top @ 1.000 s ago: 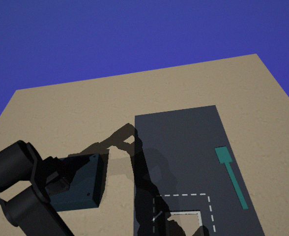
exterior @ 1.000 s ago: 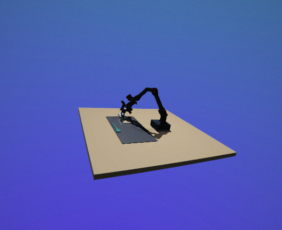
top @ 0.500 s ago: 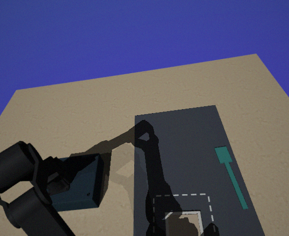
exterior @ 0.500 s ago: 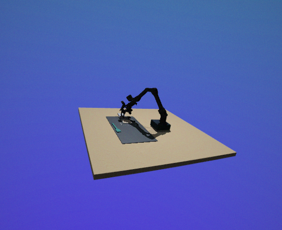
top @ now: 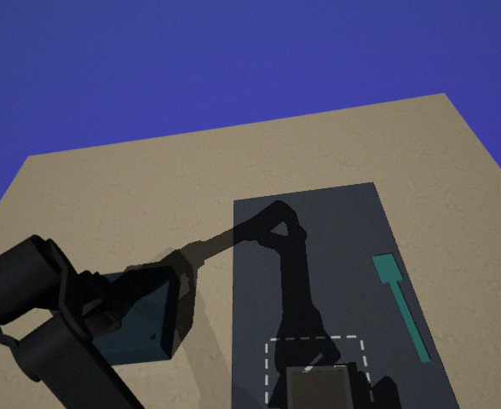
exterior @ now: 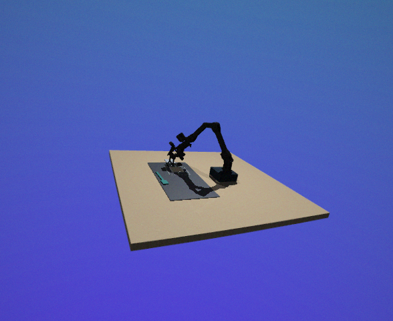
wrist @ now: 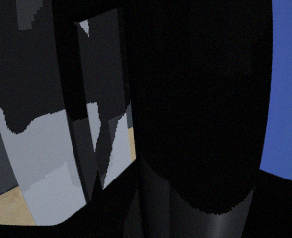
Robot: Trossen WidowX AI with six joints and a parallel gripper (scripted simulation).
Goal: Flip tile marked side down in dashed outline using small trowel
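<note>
The teal trowel is 32 cm to the left of my gripper tip, 20 cm ahead of it and 4 cm below it. Round my gripper tip: tile (18 cm to the left, 4 cm below, 1 cm ahead); then dark mat (32 cm to the left, 7 cm below, 6 cm ahead).
</note>
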